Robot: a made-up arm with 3 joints. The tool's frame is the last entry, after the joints. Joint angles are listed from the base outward. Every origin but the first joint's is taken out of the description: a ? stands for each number. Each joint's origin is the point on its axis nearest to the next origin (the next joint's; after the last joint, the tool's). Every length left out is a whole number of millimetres.
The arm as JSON. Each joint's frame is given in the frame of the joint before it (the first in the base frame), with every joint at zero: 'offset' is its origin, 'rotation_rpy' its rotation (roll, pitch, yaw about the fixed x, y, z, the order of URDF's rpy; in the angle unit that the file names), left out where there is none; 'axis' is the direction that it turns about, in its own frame. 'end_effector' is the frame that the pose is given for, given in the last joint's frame.
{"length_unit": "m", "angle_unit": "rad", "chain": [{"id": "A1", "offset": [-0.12, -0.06, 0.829], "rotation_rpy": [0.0, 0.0, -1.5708], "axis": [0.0, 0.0, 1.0]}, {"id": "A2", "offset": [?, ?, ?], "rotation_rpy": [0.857, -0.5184, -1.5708], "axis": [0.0, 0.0, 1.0]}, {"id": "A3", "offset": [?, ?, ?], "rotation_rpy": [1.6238, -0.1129, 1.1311], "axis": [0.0, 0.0, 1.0]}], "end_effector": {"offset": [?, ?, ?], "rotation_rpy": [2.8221, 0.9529, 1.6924]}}
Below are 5 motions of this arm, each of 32 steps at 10 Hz.
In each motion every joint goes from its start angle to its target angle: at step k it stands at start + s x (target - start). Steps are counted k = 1, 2, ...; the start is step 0. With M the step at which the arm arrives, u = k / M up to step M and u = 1 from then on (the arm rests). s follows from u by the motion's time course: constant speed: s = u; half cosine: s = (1 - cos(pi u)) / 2; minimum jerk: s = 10 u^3 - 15 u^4 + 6 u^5.
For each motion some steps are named. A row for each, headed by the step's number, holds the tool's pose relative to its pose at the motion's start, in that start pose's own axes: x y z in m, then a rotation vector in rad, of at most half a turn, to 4 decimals.
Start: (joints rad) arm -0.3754 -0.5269 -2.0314
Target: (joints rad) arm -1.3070 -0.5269 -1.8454
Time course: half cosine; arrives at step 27
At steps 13, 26, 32:
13: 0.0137 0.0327 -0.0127 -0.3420 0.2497 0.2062
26: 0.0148 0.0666 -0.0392 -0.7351 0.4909 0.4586
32: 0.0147 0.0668 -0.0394 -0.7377 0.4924 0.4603

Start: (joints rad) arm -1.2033 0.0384 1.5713
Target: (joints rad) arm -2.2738 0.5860 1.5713
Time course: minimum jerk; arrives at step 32
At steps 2, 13, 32:
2: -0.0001 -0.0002 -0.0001 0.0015 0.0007 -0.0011
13: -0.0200 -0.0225 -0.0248 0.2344 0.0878 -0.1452
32: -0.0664 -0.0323 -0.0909 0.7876 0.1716 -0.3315

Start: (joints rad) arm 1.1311 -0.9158 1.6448
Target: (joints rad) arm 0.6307 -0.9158 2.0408
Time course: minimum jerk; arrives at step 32
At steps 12, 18, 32:
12: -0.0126 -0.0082 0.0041 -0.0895 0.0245 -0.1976
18: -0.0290 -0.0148 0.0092 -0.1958 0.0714 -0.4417
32: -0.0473 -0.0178 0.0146 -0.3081 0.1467 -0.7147

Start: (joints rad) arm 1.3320 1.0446 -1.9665
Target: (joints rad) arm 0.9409 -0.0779 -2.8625
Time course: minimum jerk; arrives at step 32
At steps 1, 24, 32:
1: 0.0000 0.0000 0.0000 0.0003 0.0003 0.0003
24: -0.0429 0.0514 -0.0715 0.9598 1.0879 0.4692
32: -0.0552 0.0563 -0.0733 1.0638 1.2247 0.4597

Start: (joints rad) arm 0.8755 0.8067 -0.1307
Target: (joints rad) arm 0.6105 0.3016 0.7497
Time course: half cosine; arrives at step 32
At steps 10, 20, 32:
10: -0.0084 0.0053 0.0105 -0.2137 -0.0598 0.0001
20: -0.0333 0.0194 0.0259 -0.6366 -0.2694 -0.0689
32: -0.0540 0.0290 0.0287 -0.8783 -0.4592 -0.1712

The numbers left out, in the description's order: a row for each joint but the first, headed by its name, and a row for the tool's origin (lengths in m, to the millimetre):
A2: 0.038 0.048 0.0
A3: -0.026 0.039 0.0
tool: -0.038 -0.019 0.0

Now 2 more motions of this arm.
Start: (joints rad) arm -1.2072 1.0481 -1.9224
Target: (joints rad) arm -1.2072 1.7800 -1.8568
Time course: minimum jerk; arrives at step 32
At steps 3, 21, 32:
3: -0.0001 0.0000 0.0002 -0.0005 -0.0050 -0.0013
21: -0.0132 -0.0031 0.0203 -0.0460 -0.5448 -0.1478
32: -0.0191 -0.0036 0.0244 -0.0552 -0.7028 -0.1945

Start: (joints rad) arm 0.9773 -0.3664 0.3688
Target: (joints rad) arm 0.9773 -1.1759 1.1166
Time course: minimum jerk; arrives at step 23
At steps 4, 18, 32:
4: -0.0012 0.0010 0.0020 -0.0409 -0.0187 -0.0029
18: -0.0437 0.0320 0.0208 -0.8287 -0.5788 -0.2360
32: -0.0478 0.0346 0.0196 -0.8785 -0.6349 -0.2687

